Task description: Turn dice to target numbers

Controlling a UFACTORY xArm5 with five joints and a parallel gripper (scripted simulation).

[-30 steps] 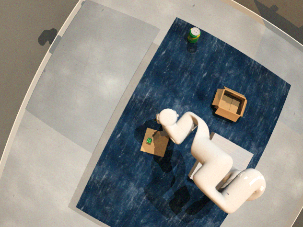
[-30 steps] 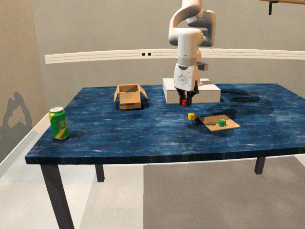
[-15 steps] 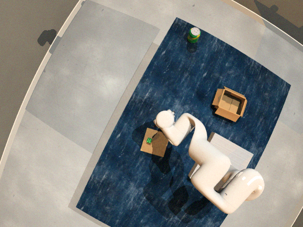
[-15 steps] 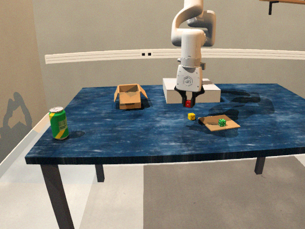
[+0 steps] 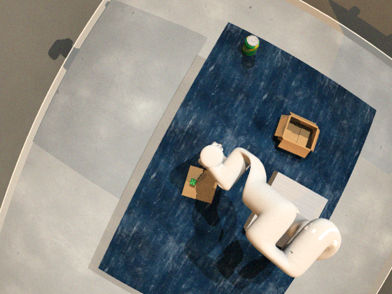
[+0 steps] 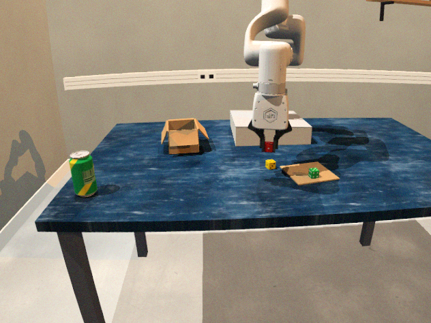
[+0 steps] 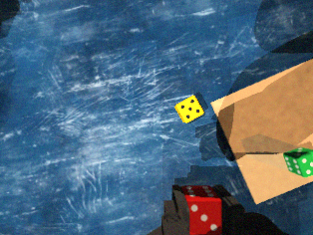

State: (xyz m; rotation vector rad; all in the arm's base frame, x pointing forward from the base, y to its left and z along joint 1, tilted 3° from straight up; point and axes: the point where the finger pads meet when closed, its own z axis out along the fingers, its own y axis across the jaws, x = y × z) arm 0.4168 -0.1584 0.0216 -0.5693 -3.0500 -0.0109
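Right now my hand is 10 mm above the red die. Also, from my hand: mat: 140 mm to the left, 110 mm below; then yellow die: 70 mm behind, 30 mm to the left, 100 mm below; then green die: 30 mm ahead, 140 mm to the left, 90 mm below.
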